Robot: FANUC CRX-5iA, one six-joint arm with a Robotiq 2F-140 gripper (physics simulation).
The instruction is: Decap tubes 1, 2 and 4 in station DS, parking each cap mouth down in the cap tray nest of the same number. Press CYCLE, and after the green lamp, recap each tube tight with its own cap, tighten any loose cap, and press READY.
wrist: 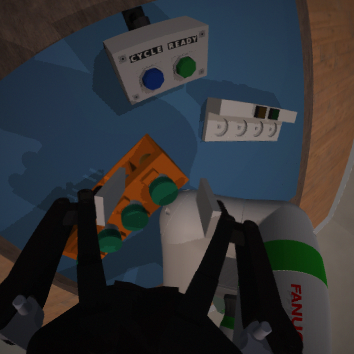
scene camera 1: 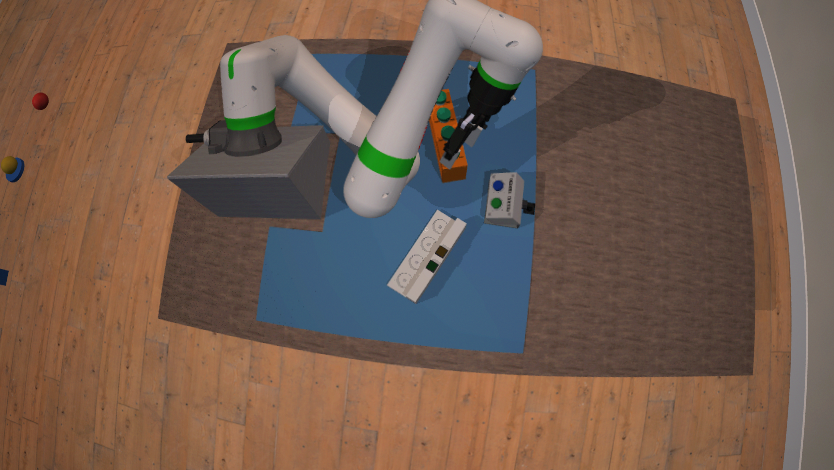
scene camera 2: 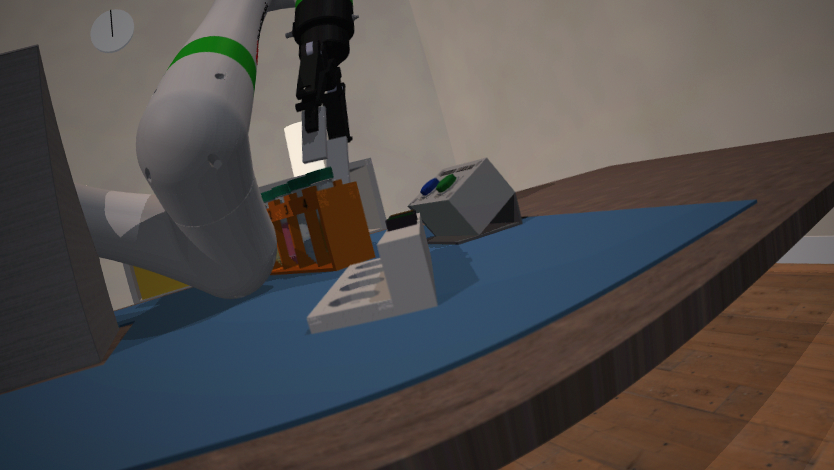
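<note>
You'd find the gripper in the pictures, and it's there in the wrist view and in scene camera 1 as well. There's a grey button box in the pictures too.
</note>
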